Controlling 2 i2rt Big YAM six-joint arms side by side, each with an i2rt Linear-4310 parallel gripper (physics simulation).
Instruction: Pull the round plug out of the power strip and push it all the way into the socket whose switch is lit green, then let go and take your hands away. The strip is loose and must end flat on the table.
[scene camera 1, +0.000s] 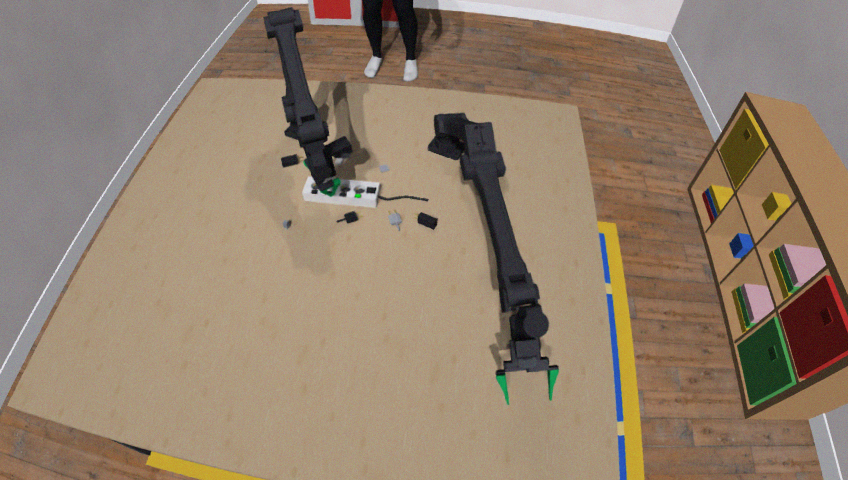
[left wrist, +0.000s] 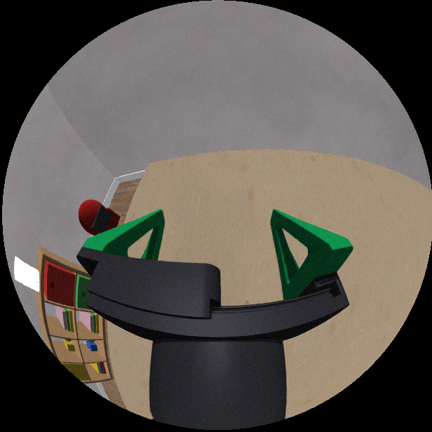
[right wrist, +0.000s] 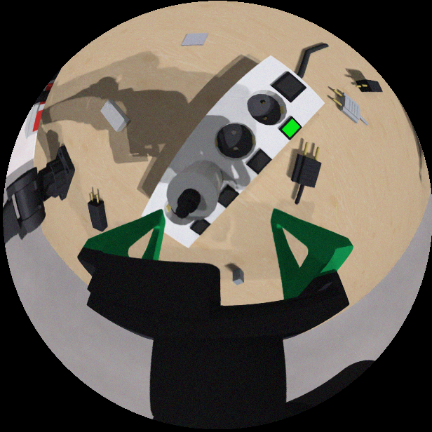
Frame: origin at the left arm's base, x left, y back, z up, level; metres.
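Seen in the pictures: left gripper, fingertip midpoint: (scene camera 1: 529, 402); right gripper, fingertip midpoint: (scene camera 1: 325, 185); left arm's base, link origin: (scene camera 1: 446, 148).
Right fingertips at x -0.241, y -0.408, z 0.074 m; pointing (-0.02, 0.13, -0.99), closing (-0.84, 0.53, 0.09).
Pixels of each thing's top centre, then the offset from my right fingertips to it. "*": a spot on its surface instead.
- white power strip, surface spot: (scene camera 1: 367, 201) * dy +0.034, dx +0.131, dz -0.047 m
- green switch, surface spot: (scene camera 1: 357, 195) * dy +0.031, dx +0.097, dz -0.032 m
- grey plug, top centre: (scene camera 1: 393, 215) dy +0.033, dx +0.228, dz -0.061 m
- black two-pin piece, top centre: (scene camera 1: 291, 158) dy +0.093, dx -0.221, dz -0.052 m
- black cable, surface spot: (scene camera 1: 404, 197) * dy +0.120, dx +0.219, dz -0.068 m
The white power strip (scene camera 1: 367, 201) (right wrist: 311, 105) lies on the table. In the right wrist view the round grey plug (right wrist: 201, 179) with a black cord end stands in the strip, in the third socket from the cable end. The green switch (scene camera 1: 357, 195) (right wrist: 290, 128) is lit beside the empty socket (right wrist: 266, 109) nearest the cable. My right gripper (right wrist: 217, 214) is open above the strip's far end from the cable; the plug is ahead of its left-hand finger in the picture, not gripped. My left gripper (scene camera 1: 529, 400) (left wrist: 217, 215) is open and empty, far from the strip.
Near the strip lie a black plug (scene camera 1: 350, 217) (right wrist: 306, 170), a grey plug (scene camera 1: 395, 219) (right wrist: 349, 107), another black plug (scene camera 1: 427, 220) (right wrist: 369, 85), a black two-pin piece (scene camera 1: 289, 160) (right wrist: 97, 214) and small grey blocks (scene camera 1: 286, 224) (right wrist: 115, 115). A black cable (scene camera 1: 404, 197) leaves the strip.
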